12 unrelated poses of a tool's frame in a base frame.
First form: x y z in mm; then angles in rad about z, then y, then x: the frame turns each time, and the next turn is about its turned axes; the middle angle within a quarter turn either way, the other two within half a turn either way.
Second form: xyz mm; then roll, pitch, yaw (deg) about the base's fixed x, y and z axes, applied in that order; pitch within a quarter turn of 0, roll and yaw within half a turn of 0. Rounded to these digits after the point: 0 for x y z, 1 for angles.
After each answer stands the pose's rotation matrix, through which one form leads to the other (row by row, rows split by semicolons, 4 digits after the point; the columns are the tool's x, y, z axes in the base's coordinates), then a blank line. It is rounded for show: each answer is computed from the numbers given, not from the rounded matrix.
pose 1, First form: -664, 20, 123, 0.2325, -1.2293, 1.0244
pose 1, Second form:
-664, 20, 123, 58.7, -70.4, 13.3
0.3259 -0.9031 -0.2796; 0.0772 0.3201 -0.9442; 0.9423 0.2861 0.1740

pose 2, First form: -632, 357, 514, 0.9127, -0.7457, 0.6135
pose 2, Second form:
-632, 357, 514, 35.2, -42.7, 52.3
0.4493 -0.8858 0.1162; 0.5812 0.1910 -0.7910; 0.6785 0.4229 0.6006

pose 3, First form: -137, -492, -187, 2.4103, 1.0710, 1.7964
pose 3, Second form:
-137, -492, -187, 102.9, 61.4, 138.1
-0.3567 -0.4873 0.7970; 0.3201 0.7378 0.5943; -0.8777 0.4671 -0.1072

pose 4, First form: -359, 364, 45, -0.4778, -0.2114, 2.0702
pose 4, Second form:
-359, 364, 45, 118.6, -12.1, -27.4
0.8682 -0.3838 -0.3144; -0.4496 -0.3406 -0.8258; 0.2098 0.8583 -0.4682

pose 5, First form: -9, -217, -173, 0.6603, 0.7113, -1.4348
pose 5, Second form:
-9, -217, -173, -82.2, 40.8, 37.8
0.5983 -0.5940 -0.5378; 0.4646 -0.2896 0.8368; -0.6528 -0.7505 0.1027

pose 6, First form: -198, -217, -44, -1.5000, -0.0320, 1.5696
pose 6, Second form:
-198, -217, -44, 89.9, -1.8, -85.9
0.0707 -0.0011 -0.9975; -0.9970 0.0320 -0.0707; 0.0320 0.9995 0.0012

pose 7, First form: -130, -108, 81, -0.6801, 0.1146, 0.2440
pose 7, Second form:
-130, -108, 81, 14.0, 6.6, -39.0
0.7724 0.6317 -0.0657; -0.6247 0.7371 -0.2576; -0.1143 0.2400 0.9640

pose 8, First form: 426, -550, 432, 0.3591, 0.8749, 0.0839
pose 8, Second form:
426, -550, 432, 4.8, 50.1, 20.6
0.6002 -0.2900 0.7454; 0.2253 0.9555 0.1903; -0.7675 0.0537 0.6388

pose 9, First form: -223, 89, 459, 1.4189, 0.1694, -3.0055
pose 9, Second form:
-223, 89, 459, -172.2, 9.7, 81.3
0.1491 0.9759 -0.1594; 0.9743 -0.1725 -0.1446; -0.1686 -0.1337 -0.9766

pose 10, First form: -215, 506, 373, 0.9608, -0.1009, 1.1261
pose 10, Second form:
-215, 506, 373, 64.5, -5.8, 55.0
0.5700 -0.4047 0.7151; 0.8155 0.1719 -0.5527; 0.1007 0.8981 0.4280

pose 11, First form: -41, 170, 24, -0.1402, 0.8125, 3.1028
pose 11, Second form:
-41, 170, 24, 177.8, 46.6, -8.0
0.6809 -0.1118 -0.7238; -0.0961 -0.9934 0.0630; -0.7260 0.0267 -0.6872

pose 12, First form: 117, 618, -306, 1.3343, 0.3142, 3.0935
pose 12, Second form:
117, 618, -306, 177.2, 18.0, 76.4
0.2228 0.9745 -0.0256; 0.9246 -0.2196 -0.3114; -0.3091 0.0457 -0.9499

